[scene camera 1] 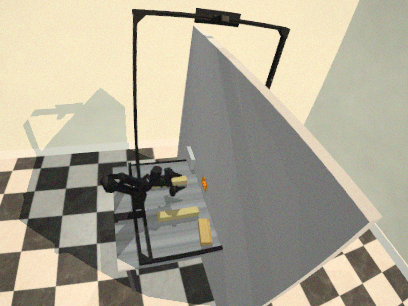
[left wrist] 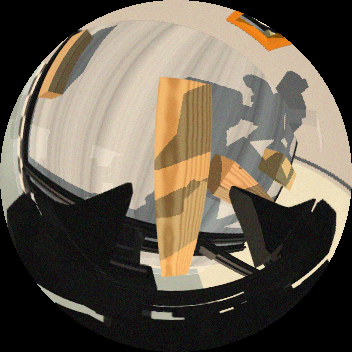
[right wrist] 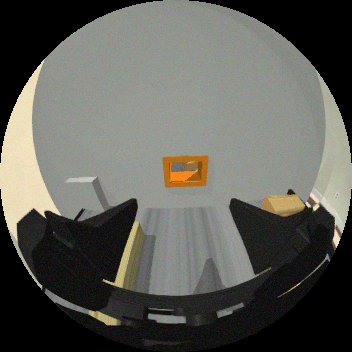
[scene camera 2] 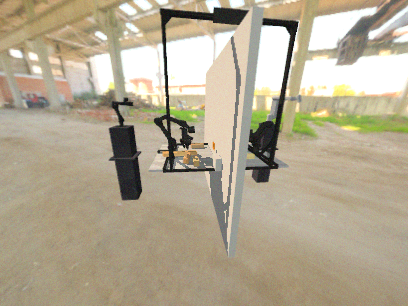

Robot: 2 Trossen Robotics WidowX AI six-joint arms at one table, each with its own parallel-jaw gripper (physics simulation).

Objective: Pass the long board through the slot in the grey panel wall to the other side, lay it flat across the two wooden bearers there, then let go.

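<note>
The long board lies on the left arm's side of the grey panel wall. My left gripper is open and empty above the board, which shows between its fingers in the left wrist view. The slot has an orange frame. My right gripper is open and empty on the other side, facing the slot. One pale bearer lies there; another is partly hidden by the right arm.
On the left arm's side, one block lies close beside the board, another farther right, and a third at the far left. On the right arm's side, an orange-brown block lies near the wall. A grey bracket stands by the panel.
</note>
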